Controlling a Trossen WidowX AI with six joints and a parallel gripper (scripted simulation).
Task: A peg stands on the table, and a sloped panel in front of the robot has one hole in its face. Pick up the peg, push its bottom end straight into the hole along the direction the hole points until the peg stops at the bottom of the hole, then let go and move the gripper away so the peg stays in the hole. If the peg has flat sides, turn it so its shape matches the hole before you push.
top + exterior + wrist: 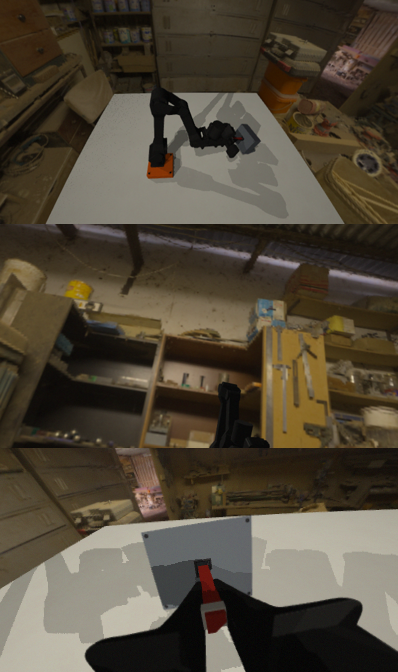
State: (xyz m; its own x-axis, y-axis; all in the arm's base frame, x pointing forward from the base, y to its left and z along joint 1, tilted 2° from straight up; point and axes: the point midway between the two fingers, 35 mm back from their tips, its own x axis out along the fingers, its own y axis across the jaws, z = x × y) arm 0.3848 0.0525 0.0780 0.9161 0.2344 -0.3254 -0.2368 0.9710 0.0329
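The dark sloped panel is 70 mm ahead of my gripper tip, 20 mm to the left of it and 30 mm below it. From my gripper tip the other things lie so: red peg: 20 mm behind.
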